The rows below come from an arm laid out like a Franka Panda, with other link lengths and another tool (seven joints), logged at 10 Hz.
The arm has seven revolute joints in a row. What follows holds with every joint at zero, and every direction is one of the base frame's.
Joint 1 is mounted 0.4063 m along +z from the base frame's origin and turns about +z.
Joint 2 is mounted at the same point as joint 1 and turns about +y.
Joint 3 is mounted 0.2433 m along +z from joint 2 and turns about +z.
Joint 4 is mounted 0.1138 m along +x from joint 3 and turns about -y.
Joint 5 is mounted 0.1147 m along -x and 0.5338 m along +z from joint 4 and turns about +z.
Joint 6 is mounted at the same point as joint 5 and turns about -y.
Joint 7 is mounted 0.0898 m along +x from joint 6 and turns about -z.
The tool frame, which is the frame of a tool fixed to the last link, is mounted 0.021 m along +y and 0.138 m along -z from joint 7; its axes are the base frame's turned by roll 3.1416, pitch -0.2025 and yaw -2.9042 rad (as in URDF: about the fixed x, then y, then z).
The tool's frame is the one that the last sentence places.
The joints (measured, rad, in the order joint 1, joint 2, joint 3, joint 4, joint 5, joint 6, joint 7), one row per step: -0.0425, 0.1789, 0.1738, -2.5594, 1.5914, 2.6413, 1.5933; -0.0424, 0.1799, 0.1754, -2.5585, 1.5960, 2.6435, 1.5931; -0.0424, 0.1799, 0.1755, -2.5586, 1.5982, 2.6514, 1.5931; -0.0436, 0.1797, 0.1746, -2.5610, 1.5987, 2.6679, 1.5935; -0.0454, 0.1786, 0.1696, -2.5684, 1.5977, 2.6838, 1.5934; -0.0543, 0.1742, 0.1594, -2.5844, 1.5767, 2.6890, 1.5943; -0.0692, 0.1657, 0.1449, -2.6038, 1.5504, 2.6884, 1.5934; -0.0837, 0.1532, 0.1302, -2.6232, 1.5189, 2.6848, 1.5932; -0.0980, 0.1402, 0.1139, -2.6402, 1.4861, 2.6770, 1.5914; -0.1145, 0.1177, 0.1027, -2.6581, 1.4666, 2.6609, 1.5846
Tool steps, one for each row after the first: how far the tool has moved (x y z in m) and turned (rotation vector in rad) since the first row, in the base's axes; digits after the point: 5 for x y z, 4 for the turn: -0.00004, 0.00069, -0.00017, 0.0002, 0.0002, -0.0033; -0.00012, -0.00065, -0.00006, -0.0062, -0.0002, -0.0083; -0.00134, -0.00488, -0.00050, -0.0215, 0.0009, -0.0176; -0.00503, -0.01209, -0.00234, -0.0384, 0.0058, -0.0292; -0.01171, -0.02465, -0.00566, -0.0548, 0.0158, -0.0308; -0.01884, -0.04174, -0.00813, -0.0689, 0.0248, -0.0340; -0.02480, -0.05782, -0.00853, -0.0815, 0.0305, -0.0317; -0.02959, -0.07348, -0.00795, -0.0906, 0.0333, -0.0269; -0.03202, -0.08601, -0.00337, -0.0883, 0.0270, -0.0249
